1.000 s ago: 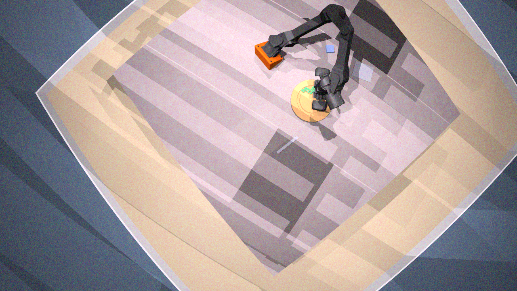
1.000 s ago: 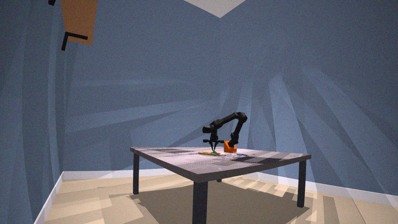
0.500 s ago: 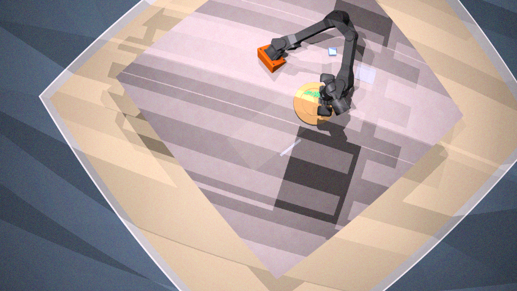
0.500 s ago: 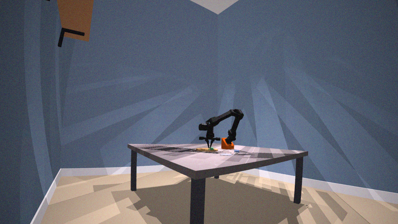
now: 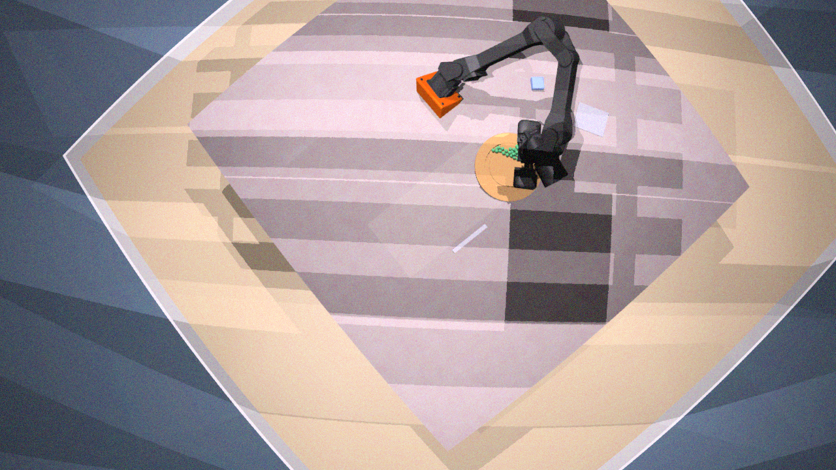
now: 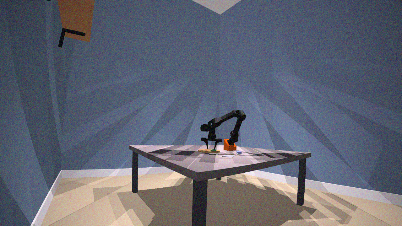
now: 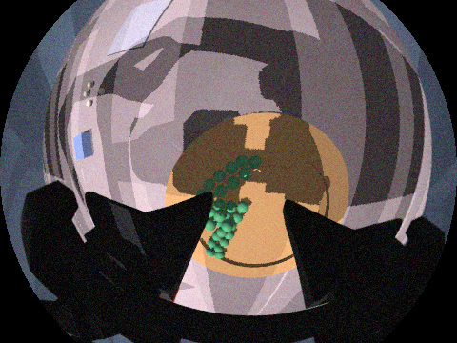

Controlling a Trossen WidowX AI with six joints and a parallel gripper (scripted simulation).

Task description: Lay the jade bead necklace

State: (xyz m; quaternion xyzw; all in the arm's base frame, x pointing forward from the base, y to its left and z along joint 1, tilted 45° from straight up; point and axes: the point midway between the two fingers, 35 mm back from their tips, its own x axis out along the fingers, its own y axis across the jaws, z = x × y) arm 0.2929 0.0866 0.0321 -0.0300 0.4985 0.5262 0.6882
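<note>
Now: gripper tip 4 cm to the left of the round tan bead board and 1 cm above it. From my gripper tip the other things lie so: white strip: 10 cm ahead, 25 cm to the right, 2 cm below; pale square sheet: 2 cm ahead, 26 cm to the left, 2 cm below; blue cube: 16 cm behind, 19 cm to the left, 2 cm below.
</note>
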